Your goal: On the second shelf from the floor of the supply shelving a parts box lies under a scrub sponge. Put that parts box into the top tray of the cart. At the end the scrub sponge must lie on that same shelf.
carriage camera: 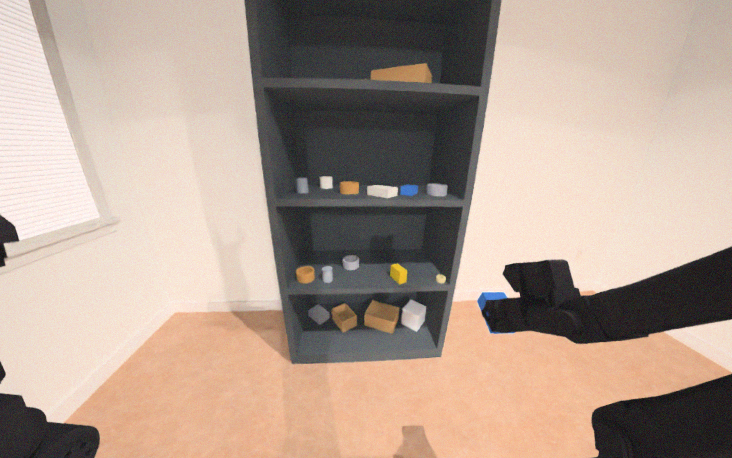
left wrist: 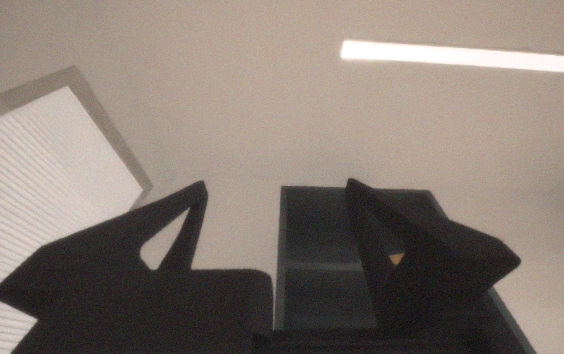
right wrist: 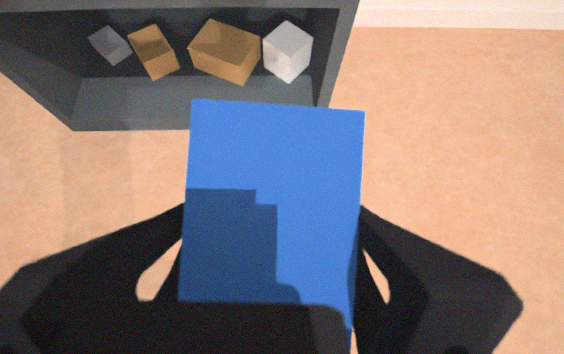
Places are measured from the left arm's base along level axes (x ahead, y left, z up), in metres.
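Where they show: left gripper, fingertip midpoint: (left wrist: pixel 276 186); right gripper, fingertip midpoint: (carriage camera: pixel 494 312) (right wrist: pixel 273 206).
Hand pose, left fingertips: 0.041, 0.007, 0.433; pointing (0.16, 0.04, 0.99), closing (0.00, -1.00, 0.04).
Things, the pixels of their top centre, and the offset from my left fingertips, as dx, dy, dz. "pt": a spot on its surface instead.
- blue parts box, middle of its top: (right wrist: pixel 270 204) (carriage camera: pixel 501 300) +0.269, -0.703, -0.344
- yellow scrub sponge, middle of its top: (carriage camera: pixel 398 267) +0.868, -0.581, -0.594
- orange ring, middle of its top: (carriage camera: pixel 305 270) +0.882, -0.078, -0.614
- grey cylinder, middle of its top: (carriage camera: pixel 327 268) +0.866, -0.199, -0.594
- small yellow ring, middle of its top: (carriage camera: pixel 441 276) +0.842, -0.811, -0.639
- window, surface spot: (carriage camera: pixel 48 135) pt +0.886, +1.076, +0.081
The blue parts box (carriage camera: pixel 490 298) (right wrist: pixel 300 160) is held in my right gripper (carriage camera: pixel 499 293) (right wrist: pixel 273 206), in front of and to the right of the dark supply shelving (carriage camera: pixel 367 357). The fingers are shut on its two sides, and a shadow falls over part of its face. The yellow scrub sponge (carriage camera: pixel 398 273) stands tilted on the second shelf from the floor (carriage camera: pixel 372 272), towards the right. My left gripper (left wrist: pixel 276 186) is open and empty, pointing up towards the ceiling. The cart does not show in these views.
The second shelf also holds an orange ring (carriage camera: pixel 305 274), a grey cylinder (carriage camera: pixel 327 274), a grey ring and a small yellow ring (carriage camera: pixel 441 279). Several boxes stand on the bottom shelf; small items line the third. A window (carriage camera: pixel 48 135) is at the left.
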